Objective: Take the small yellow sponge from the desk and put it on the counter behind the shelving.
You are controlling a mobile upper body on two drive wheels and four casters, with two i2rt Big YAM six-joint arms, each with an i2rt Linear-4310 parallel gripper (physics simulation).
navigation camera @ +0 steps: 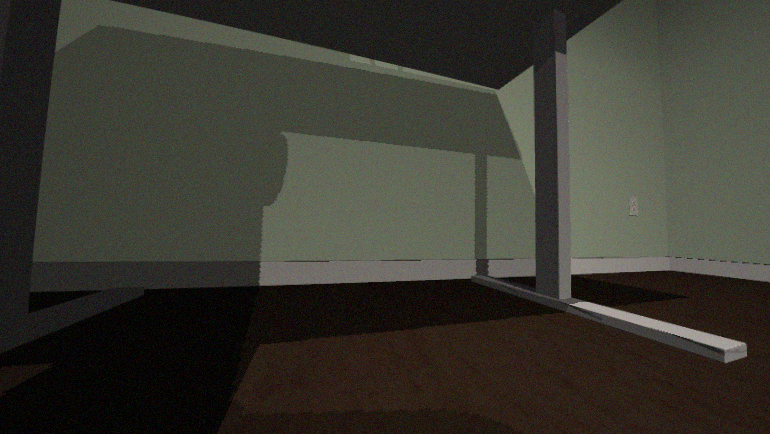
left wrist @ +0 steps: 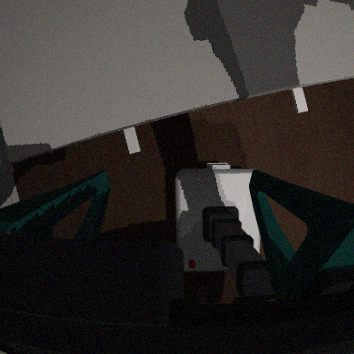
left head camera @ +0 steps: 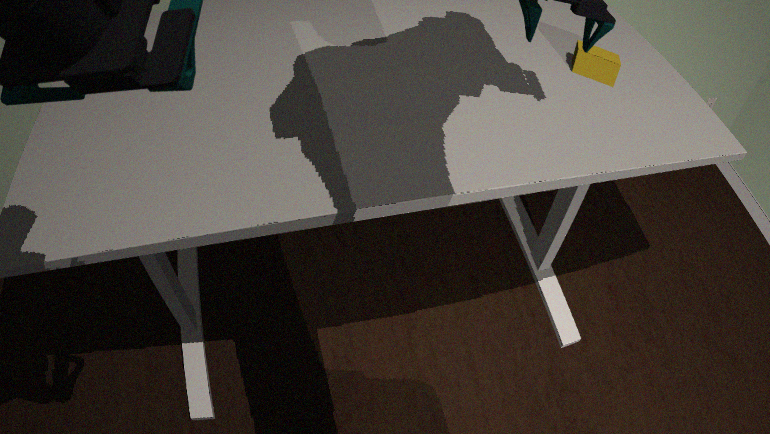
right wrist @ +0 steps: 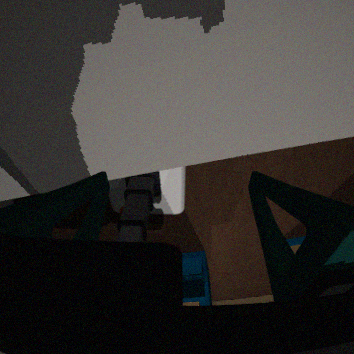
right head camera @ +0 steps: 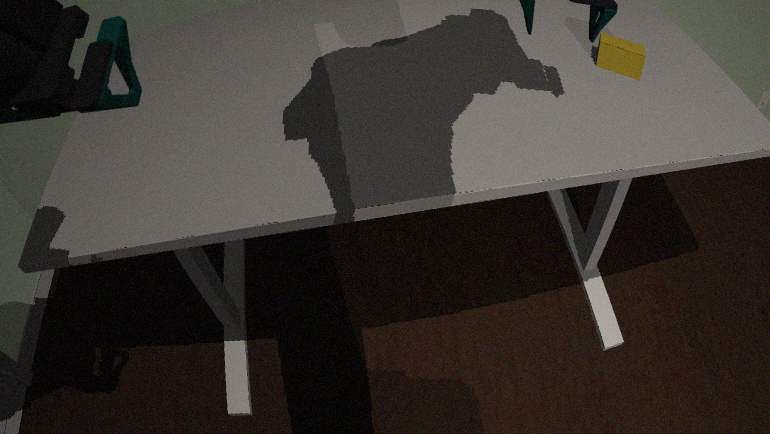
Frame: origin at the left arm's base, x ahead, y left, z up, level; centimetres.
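Seen in the pictures: left gripper, fingertip midpoint: [left wrist: 178, 177] [left head camera: 134, 86] [right head camera: 97, 103]; right gripper, fingertip midpoint: [left head camera: 557, 45] [right wrist: 178, 179] [right head camera: 560, 36].
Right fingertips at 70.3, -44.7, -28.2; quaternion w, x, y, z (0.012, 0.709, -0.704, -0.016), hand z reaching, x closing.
Note:
Pixels of each thing's middle, then the offset from my right fingertips to it, as dx, dy, dz. Level surfaces: height alone.
- small yellow sponge, body centre: [right head camera: 620, 56] [left head camera: 595, 63] +21.2, -20.0, -14.7
- white desk, surface height: dz -17.8
- outlet, body centre: [right head camera: 764, 100] [navigation camera: 633, 206] +100.3, -142.0, -72.8
A small yellow sponge [left head camera: 595, 67] [right head camera: 620, 60] lies on the white desk [left head camera: 188, 161] [right head camera: 188, 161] [left wrist: 100, 75] [right wrist: 250, 75], near its far right part. My right gripper [left head camera: 558, 45] [right head camera: 561, 37] [right wrist: 178, 179] is open, with nothing between its fingers. One fingertip overlaps or adjoins the sponge's left side in the head views; contact is unclear. The sponge does not show in the right wrist view. My left gripper [left wrist: 178, 177] is open and empty, large at the upper left of the head views. The counter and the shelving do not show.
Desk legs [left head camera: 558, 310] [right head camera: 603, 307] [navigation camera: 550, 161] stand under the desk, with a long foot [navigation camera: 647, 326] reaching forward. A green wall [navigation camera: 377, 204] with an outlet [navigation camera: 633, 206] stands behind. A white housing [left wrist: 200, 250] and a blue object [right wrist: 194, 265] show below the wrists.

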